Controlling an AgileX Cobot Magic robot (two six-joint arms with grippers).
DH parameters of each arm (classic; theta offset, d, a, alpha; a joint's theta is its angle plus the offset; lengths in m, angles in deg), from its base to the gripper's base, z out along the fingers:
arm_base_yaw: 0 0.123 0 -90
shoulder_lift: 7.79 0 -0.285 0
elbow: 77.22 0 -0.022 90
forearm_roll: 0 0.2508 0 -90
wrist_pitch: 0 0 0.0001 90
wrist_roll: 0 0.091 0 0
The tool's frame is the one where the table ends.
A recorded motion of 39 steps. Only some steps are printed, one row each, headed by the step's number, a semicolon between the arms.
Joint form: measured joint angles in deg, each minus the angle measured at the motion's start. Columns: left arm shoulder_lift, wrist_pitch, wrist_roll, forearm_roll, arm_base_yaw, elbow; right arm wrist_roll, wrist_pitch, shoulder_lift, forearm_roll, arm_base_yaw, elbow.
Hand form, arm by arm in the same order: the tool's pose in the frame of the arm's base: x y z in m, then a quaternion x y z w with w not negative. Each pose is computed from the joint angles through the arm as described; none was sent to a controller.
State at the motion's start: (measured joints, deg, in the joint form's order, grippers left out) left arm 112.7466 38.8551 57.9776 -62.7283 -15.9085 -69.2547; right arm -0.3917 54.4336 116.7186 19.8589 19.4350 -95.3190
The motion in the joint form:
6: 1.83 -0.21 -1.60 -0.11 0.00 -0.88; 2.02 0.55 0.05 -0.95 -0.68 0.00
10: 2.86 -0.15 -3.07 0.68 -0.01 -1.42; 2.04 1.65 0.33 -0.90 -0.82 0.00
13: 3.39 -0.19 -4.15 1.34 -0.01 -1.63; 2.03 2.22 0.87 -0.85 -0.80 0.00
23: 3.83 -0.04 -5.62 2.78 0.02 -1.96; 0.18 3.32 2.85 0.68 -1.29 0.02
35: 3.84 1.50 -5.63 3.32 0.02 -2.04; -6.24 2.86 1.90 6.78 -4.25 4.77
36: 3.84 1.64 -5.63 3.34 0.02 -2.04; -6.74 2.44 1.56 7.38 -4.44 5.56
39: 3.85 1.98 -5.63 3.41 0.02 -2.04; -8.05 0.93 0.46 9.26 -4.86 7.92
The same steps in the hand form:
6: 0.3694 -0.1579 0.1562 0.20085 0.90436 -0.31282 0.20961; 0.4074 0.1639 0.2253 -0.07442 0.97328 0.17377 0.13035
10: 0.3714 -0.1583 0.1508 0.19393 0.90844 -0.31154 0.20020; 0.4066 0.1629 0.2227 -0.07419 0.97501 0.17245 0.11881
13: 0.3721 -0.1581 0.1475 0.18914 0.91142 -0.30964 0.19406; 0.4065 0.1632 0.2184 -0.07450 0.97630 0.17120 0.10941
23: 0.3728 -0.1575 0.1449 0.18738 0.91477 -0.30541 0.18655; 0.4086 0.1624 0.2034 -0.07945 0.97753 0.17591 0.08472
35: 0.3707 -0.1583 0.1451 0.19563 0.91315 -0.31083 0.17685; 0.4029 0.1450 0.1920 -0.07767 0.97254 0.20914 0.06624
36: 0.3705 -0.1584 0.1451 0.19617 0.91299 -0.31146 0.17595; 0.4015 0.1437 0.1914 -0.07619 0.97192 0.21236 0.06689
39: 0.3699 -0.1586 0.1450 0.19761 0.91264 -0.31288 0.17366; 0.3970 0.1409 0.1903 -0.07030 0.96979 0.22246 0.07127

